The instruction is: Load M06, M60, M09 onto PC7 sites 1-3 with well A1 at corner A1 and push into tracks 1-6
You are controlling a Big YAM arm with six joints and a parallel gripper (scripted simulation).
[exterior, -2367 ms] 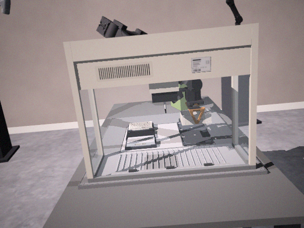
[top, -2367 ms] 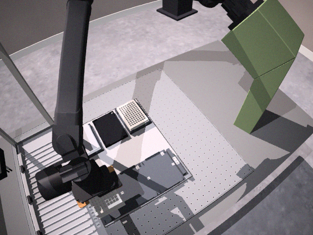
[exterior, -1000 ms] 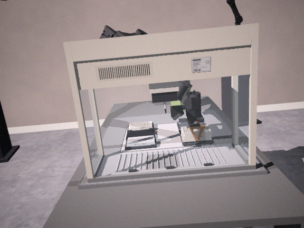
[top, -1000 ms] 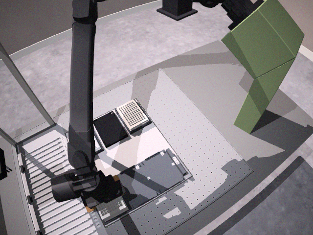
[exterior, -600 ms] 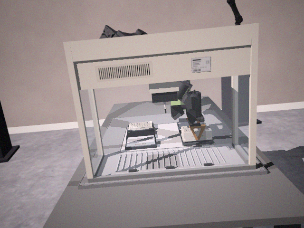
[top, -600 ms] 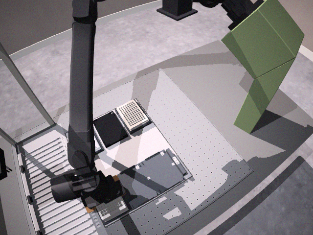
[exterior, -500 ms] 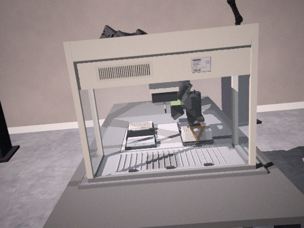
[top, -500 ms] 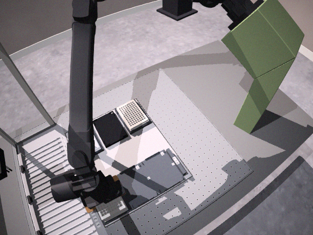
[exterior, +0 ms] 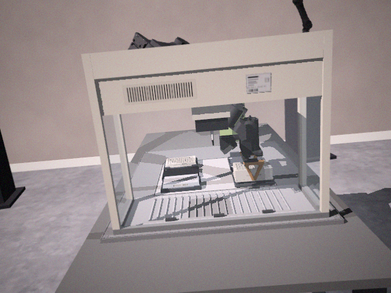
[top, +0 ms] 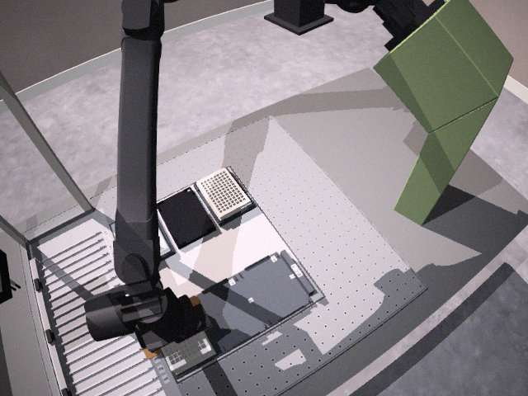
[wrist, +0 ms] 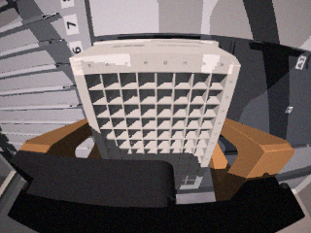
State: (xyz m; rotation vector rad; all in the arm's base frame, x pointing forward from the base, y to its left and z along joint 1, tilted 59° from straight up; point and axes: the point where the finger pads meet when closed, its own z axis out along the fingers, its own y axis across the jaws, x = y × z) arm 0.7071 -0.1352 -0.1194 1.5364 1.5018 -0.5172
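My gripper is now 60 mm past the dark nest S3, 250 mm to the left of it and 20 mm above it. Round my hand: nest S2: 170 mm behind, 230 mm to the right, 20 mm below; dark nest S1: 270 mm behind, 220 mm to the right, 20 mm below; dark carrier PC7: 100 mm behind, 20 mm to the left, 10 mm below.
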